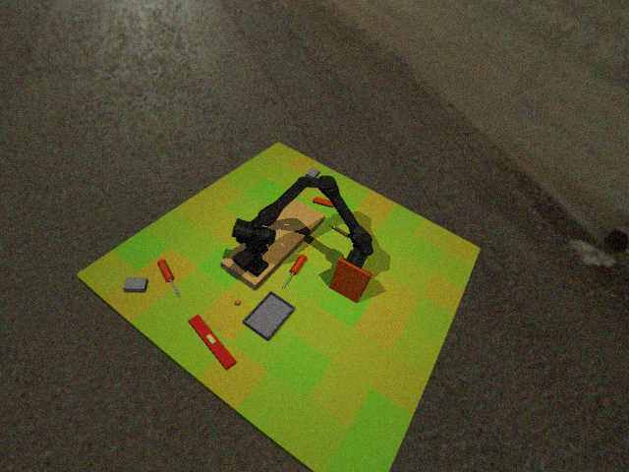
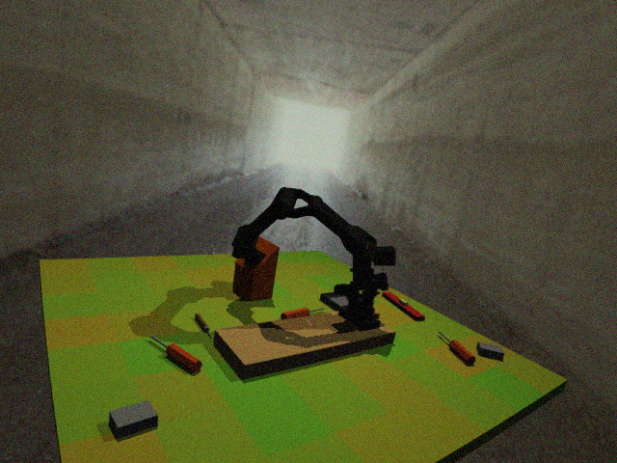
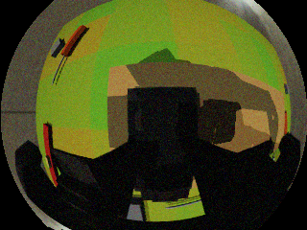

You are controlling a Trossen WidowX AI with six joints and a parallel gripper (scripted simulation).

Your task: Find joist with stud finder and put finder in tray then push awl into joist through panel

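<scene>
My gripper tip is 19 cm past the grey tray, 14 cm to the right of it and 5 cm above it. Also, from my gripper tip: red level (8 cm behind, 34 cm to the left, 5 cm below); tan cube (6 cm behind, 16 cm to the left, 6 cm below); stud finder (2 cm behind, 2 cm above).
</scene>
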